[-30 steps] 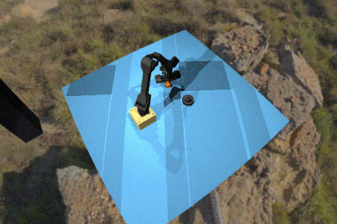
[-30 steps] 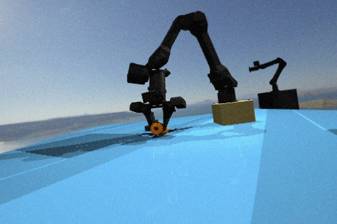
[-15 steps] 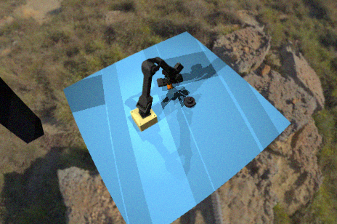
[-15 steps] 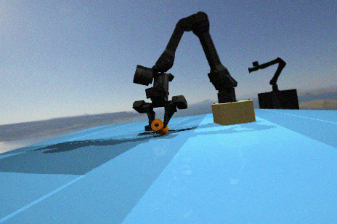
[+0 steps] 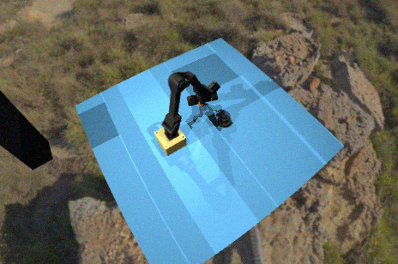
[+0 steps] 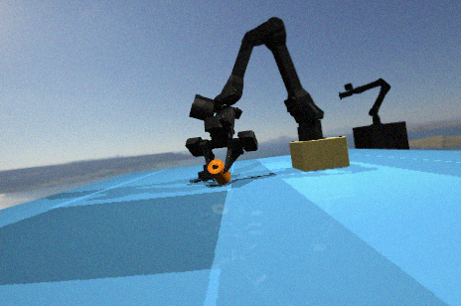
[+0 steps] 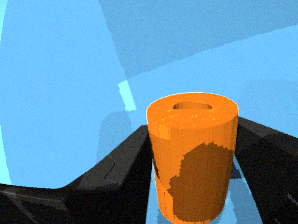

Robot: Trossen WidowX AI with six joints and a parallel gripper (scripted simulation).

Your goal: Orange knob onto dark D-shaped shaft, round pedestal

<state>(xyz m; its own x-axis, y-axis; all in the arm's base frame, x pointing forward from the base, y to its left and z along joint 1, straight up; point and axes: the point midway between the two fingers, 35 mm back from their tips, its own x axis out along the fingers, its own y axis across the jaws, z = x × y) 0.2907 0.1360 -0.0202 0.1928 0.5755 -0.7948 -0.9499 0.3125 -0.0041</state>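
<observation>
Now: gripper tip 210 mm to the left of the pedestal, 30 mm short of it and 10 mm above it. From my gripper tip the other things lie so: orange knob 20 mm to the right, 10 mm behind.
</observation>
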